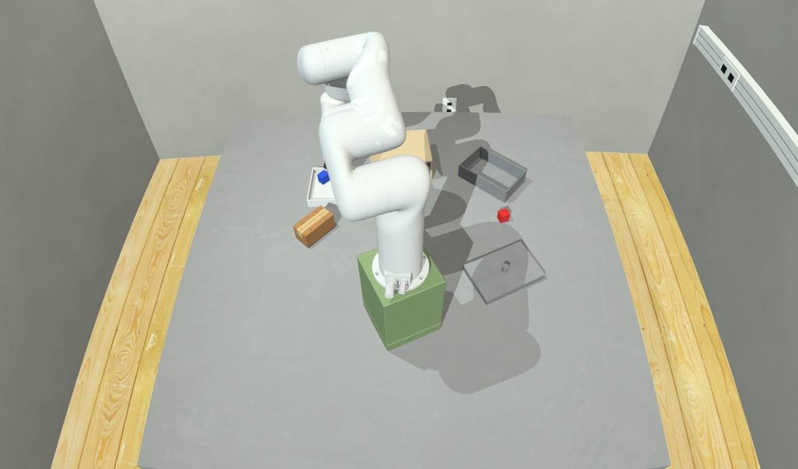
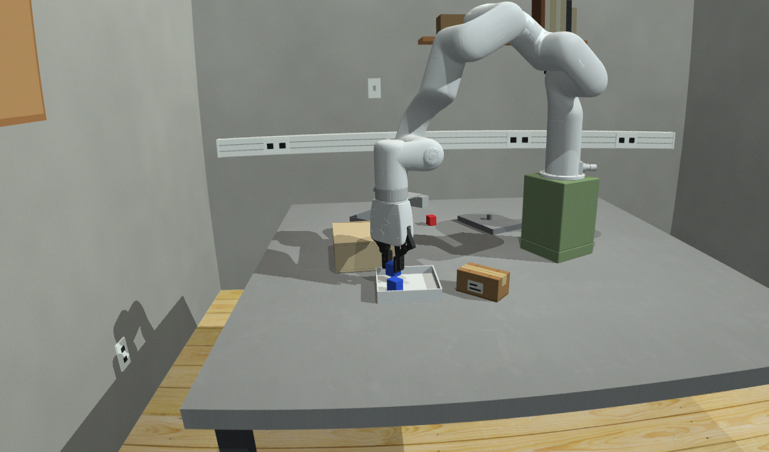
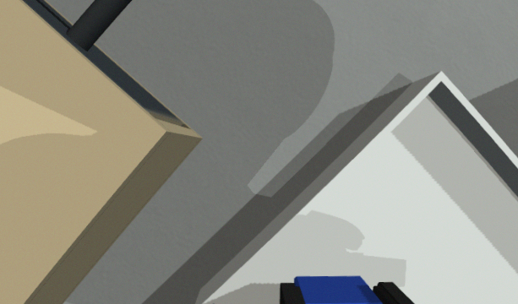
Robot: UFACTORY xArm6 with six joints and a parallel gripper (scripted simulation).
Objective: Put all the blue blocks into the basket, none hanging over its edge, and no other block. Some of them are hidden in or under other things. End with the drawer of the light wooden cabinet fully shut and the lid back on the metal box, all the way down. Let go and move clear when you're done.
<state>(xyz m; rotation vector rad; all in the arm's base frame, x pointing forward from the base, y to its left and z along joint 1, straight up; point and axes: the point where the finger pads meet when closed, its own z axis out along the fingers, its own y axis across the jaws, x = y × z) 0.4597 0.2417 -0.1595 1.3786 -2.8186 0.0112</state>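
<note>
The white basket lies 5 cm below my hand, 3 cm to the left of it and 3 cm behind it. The rest, counted from my hand: light wooden cabinet 17 cm to the right, 9 cm ahead, 2 cm below; then brown cardboard box 21 cm behind, 4 cm to the left, 2 cm below; then dark metal box 46 cm to the right, 7 cm ahead, 3 cm below.
</note>
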